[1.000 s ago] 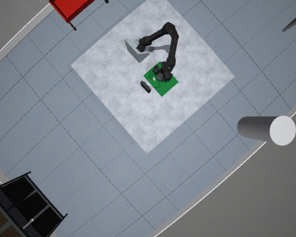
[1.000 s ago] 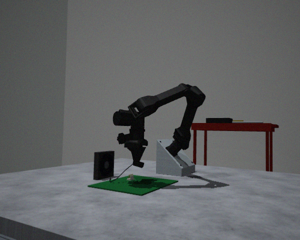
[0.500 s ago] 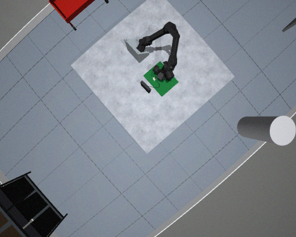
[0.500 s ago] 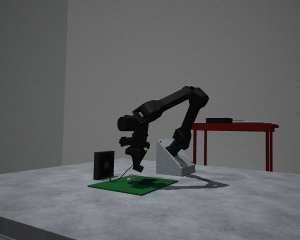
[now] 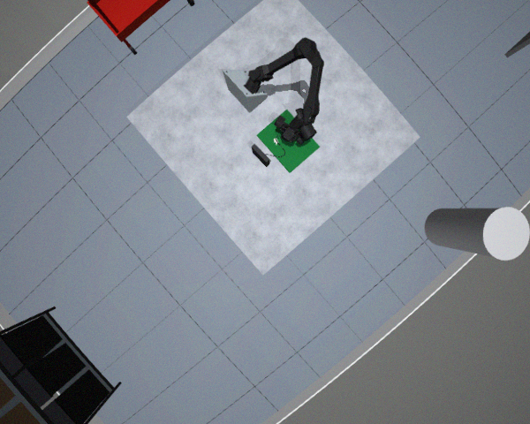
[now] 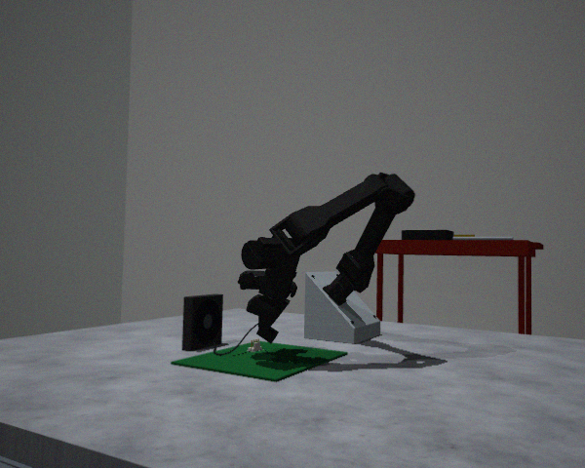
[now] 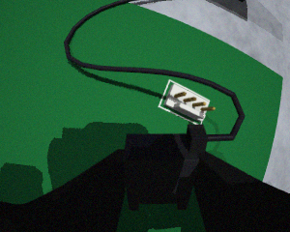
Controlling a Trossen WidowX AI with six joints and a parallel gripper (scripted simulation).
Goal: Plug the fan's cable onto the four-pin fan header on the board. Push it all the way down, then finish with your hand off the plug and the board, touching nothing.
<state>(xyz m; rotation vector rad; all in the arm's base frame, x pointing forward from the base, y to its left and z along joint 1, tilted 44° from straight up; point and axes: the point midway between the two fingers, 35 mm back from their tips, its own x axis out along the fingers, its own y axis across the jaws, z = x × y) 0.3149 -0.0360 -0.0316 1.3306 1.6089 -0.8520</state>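
My gripper tip is now 3 cm past the four-pin header, 3 cm to the left of it and 5 cm above it. From my gripper tip the other things lie so: black plug: 1 cm to the left; black fan: 3 cm behind, 16 cm to the right, 1 cm above; green board: 2 cm ahead, 2 cm to the left, 6 cm below.
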